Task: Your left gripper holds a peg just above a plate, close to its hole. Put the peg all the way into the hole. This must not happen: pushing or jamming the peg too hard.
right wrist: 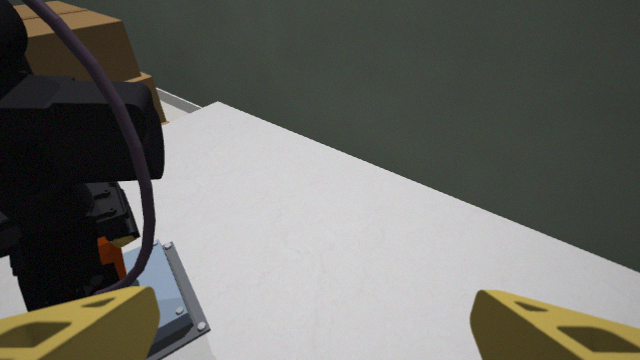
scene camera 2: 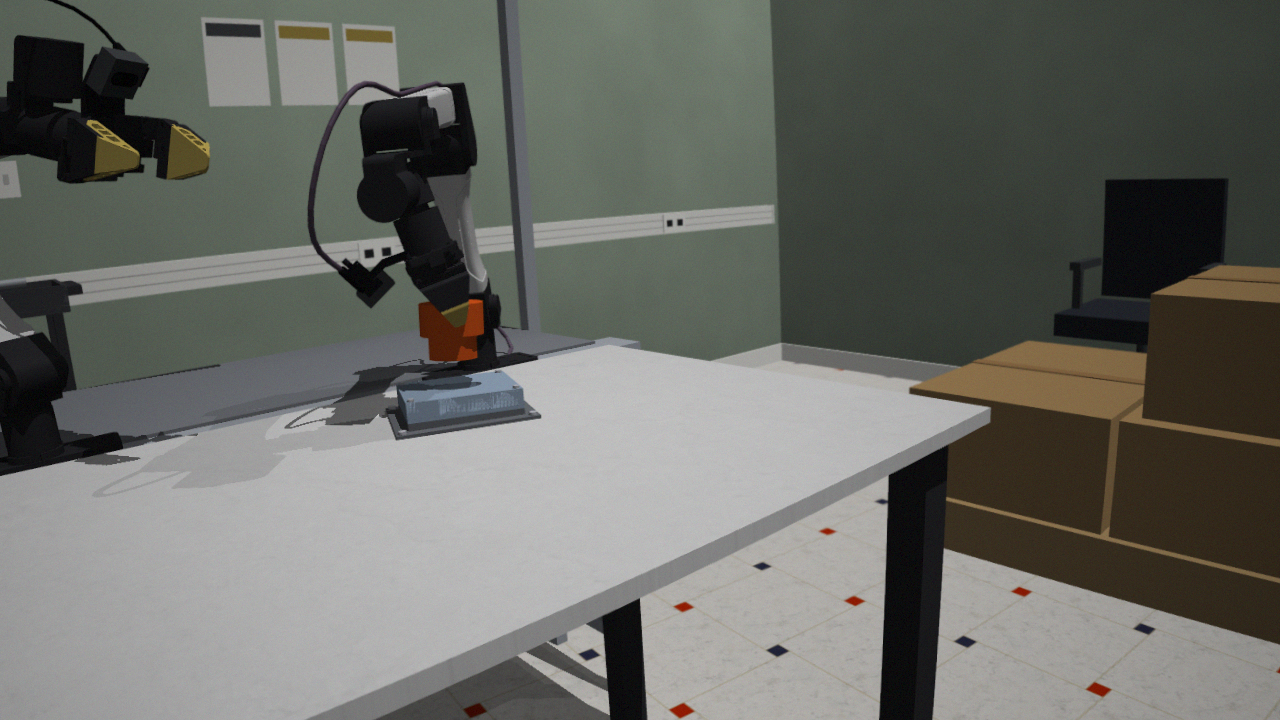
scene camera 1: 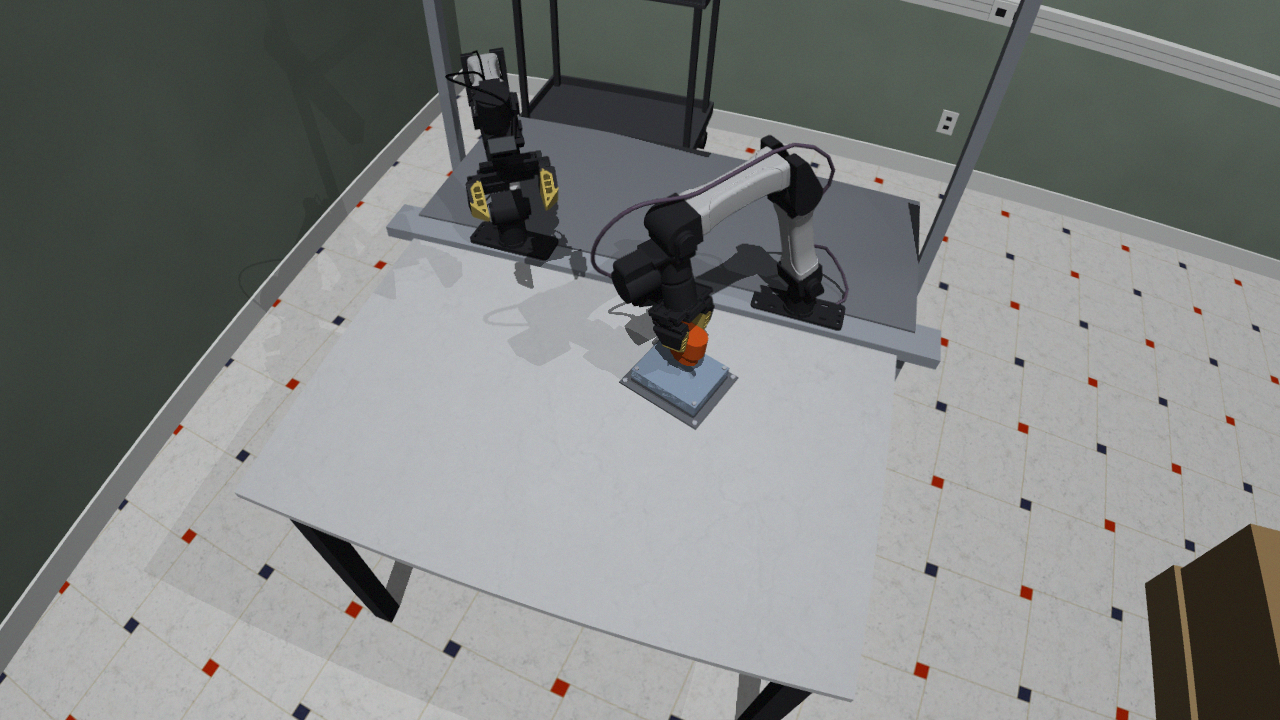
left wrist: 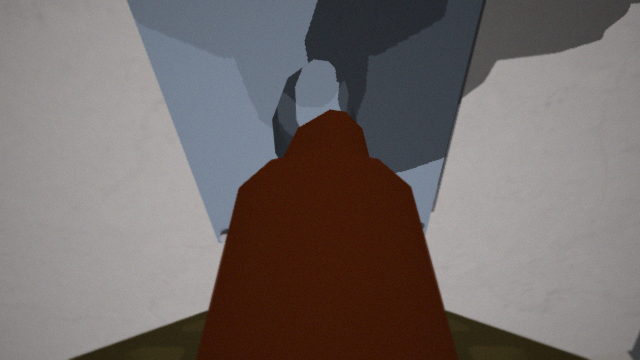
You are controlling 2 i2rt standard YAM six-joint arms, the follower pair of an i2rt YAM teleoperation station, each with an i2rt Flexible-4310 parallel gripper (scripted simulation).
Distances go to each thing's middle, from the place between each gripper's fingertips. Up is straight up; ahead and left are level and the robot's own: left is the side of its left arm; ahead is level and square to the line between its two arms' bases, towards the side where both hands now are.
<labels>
My left hand [scene camera 2: 457, 323] is 20 mm above the orange peg [scene camera 2: 446, 343].
The orange peg is 10 mm ahead of my right hand [scene camera 2: 175, 161], 300 mm to the left of it and 230 mm below it.
</labels>
